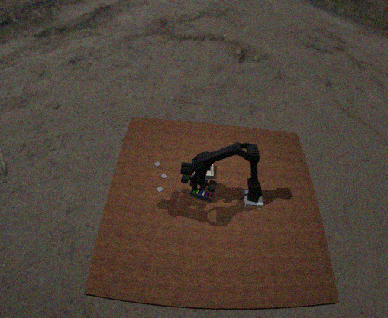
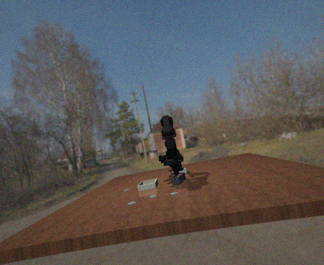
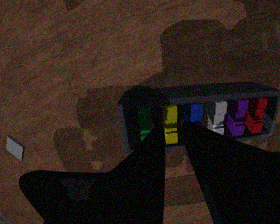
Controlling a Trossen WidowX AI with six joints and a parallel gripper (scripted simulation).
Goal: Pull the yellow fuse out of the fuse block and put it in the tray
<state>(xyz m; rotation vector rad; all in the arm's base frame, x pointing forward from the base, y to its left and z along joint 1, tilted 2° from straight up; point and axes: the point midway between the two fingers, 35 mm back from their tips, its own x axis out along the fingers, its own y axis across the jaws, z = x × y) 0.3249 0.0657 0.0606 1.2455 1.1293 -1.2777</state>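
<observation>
Right now my gripper tip is 20 mm above the yellow fuse. Round my gripper tip: white tray 180 mm to the right, 40 mm below, 10 mm ahead.
</observation>
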